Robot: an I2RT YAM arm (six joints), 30 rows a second.
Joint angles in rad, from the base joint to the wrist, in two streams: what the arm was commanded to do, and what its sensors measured. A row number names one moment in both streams.
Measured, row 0: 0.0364 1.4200 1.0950 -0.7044 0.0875 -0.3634
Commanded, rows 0 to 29: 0.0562 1.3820 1.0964 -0.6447 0.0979 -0.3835; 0.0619 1.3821 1.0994 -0.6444 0.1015 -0.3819; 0.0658 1.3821 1.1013 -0.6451 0.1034 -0.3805; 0.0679 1.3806 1.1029 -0.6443 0.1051 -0.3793; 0.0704 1.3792 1.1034 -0.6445 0.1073 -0.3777; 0.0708 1.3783 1.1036 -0.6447 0.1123 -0.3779; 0.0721 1.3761 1.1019 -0.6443 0.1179 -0.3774; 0.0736 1.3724 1.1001 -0.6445 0.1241 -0.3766; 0.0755 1.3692 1.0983 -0.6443 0.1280 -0.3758; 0.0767 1.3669 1.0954 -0.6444 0.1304 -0.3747; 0.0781 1.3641 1.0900 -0.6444 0.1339 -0.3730; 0.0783 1.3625 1.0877 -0.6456 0.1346 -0.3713; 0.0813 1.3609 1.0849 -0.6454 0.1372 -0.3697; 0.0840 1.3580 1.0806 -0.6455 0.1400 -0.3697; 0.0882 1.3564 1.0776 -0.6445 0.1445 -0.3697; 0.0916 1.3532 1.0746 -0.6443 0.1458 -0.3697; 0.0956 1.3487 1.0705 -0.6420 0.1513 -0.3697; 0.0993 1.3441 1.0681 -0.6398 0.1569 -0.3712; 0.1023 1.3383 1.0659 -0.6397 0.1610 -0.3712; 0.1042 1.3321 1.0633 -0.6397 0.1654 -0.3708; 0.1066 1.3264 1.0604 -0.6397 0.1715 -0.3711; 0.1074 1.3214 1.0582 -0.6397 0.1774 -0.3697; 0.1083 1.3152 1.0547 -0.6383 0.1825 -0.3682; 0.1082 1.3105 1.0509 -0.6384 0.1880 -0.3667; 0.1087 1.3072 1.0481 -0.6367 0.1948 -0.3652; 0.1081 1.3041 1.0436 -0.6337 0.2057 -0.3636; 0.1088 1.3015 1.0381 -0.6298 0.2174 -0.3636; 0.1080 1.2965 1.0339 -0.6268 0.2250 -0.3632; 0.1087 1.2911 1.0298 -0.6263 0.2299 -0.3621; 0.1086 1.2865 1.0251 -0.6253 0.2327 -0.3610
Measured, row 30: 0.1009 1.3128 1.0416 -0.6575 0.1879 -0.3676
